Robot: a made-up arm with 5 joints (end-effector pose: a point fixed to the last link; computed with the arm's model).
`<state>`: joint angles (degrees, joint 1 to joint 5).
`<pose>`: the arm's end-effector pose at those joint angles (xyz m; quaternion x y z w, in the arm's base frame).
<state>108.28 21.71 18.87 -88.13 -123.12</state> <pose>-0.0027 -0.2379 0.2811 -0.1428 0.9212 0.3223 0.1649</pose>
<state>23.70 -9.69 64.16 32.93 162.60</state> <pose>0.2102 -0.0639 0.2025 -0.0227 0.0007 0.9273 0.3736</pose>
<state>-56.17 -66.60 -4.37 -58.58 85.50</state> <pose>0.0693 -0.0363 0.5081 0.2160 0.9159 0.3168 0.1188</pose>
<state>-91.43 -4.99 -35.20 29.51 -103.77</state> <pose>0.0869 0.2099 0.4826 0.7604 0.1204 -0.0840 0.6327</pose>
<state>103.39 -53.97 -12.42 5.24 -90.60</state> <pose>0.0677 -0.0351 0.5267 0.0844 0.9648 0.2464 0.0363</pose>
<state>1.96 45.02 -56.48 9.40 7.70</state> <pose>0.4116 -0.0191 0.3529 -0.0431 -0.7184 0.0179 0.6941</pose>
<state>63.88 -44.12 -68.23 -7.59 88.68</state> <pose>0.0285 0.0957 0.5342 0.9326 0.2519 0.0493 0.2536</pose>
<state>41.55 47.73 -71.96 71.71 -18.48</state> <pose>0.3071 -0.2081 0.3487 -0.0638 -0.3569 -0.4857 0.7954</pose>
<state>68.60 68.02 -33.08 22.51 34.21</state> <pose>0.1875 -0.2852 0.1500 -0.2147 -0.1801 -0.3060 0.9098</pose>
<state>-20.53 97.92 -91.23 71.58 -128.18</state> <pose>0.3741 0.1001 0.1585 0.0990 -0.0252 -0.8170 0.5674</pose>
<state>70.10 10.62 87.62 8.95 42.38</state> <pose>0.0947 -0.0522 0.1620 0.1222 0.0861 -0.2602 0.9539</pose>
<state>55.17 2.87 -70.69 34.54 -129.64</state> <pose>0.1669 -0.1327 0.5363 -0.5494 0.6874 0.4740 0.0315</pose>
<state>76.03 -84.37 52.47 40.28 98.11</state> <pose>0.1002 -0.0970 0.3758 -0.6517 -0.0493 0.1268 0.7462</pose>
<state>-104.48 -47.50 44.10 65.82 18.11</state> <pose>0.0551 0.1444 0.3288 0.1673 -0.1698 0.8402 0.4871</pose>
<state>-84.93 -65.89 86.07 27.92 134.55</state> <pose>0.1028 0.1206 0.2456 0.1421 0.3281 -0.8864 0.2939</pose>
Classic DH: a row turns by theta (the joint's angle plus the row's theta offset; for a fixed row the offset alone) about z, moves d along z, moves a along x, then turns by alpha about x. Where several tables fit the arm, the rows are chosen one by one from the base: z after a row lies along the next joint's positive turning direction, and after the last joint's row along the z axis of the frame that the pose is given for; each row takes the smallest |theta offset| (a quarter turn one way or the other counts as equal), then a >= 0, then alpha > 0; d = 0 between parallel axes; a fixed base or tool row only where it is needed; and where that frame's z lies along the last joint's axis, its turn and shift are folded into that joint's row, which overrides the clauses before.
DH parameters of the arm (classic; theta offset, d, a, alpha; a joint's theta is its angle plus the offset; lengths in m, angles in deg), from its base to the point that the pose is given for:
base (fixed): 0 0 0.0842 180
joint 1: 0 -0.2548 0.0339 90
joint 2: -76.05 0 0.1149 0
joint 3: 73.84 0 0.158 0
joint 4: -87.79 -0.0079 0 90
joint 5: -2.79 -0.042 0 0

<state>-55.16 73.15 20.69 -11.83 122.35</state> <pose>0.1764 0.1186 0.0611 -0.0371 -0.0590 0.9965 0.0459</pose>
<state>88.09 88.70 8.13 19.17 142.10</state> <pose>0.0801 -0.1151 0.0344 0.2060 -0.0904 0.4212 0.8786</pose>
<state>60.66 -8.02 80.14 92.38 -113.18</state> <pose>0.1065 -0.0558 0.2095 -0.2809 0.5361 -0.7957 0.0234</pose>
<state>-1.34 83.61 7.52 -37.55 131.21</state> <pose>0.2601 -0.0038 0.0479 -0.2798 -0.1392 0.8601 0.4033</pose>
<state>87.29 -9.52 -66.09 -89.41 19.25</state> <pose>0.0780 -0.0359 0.5347 0.6240 0.4897 -0.3529 0.4962</pose>
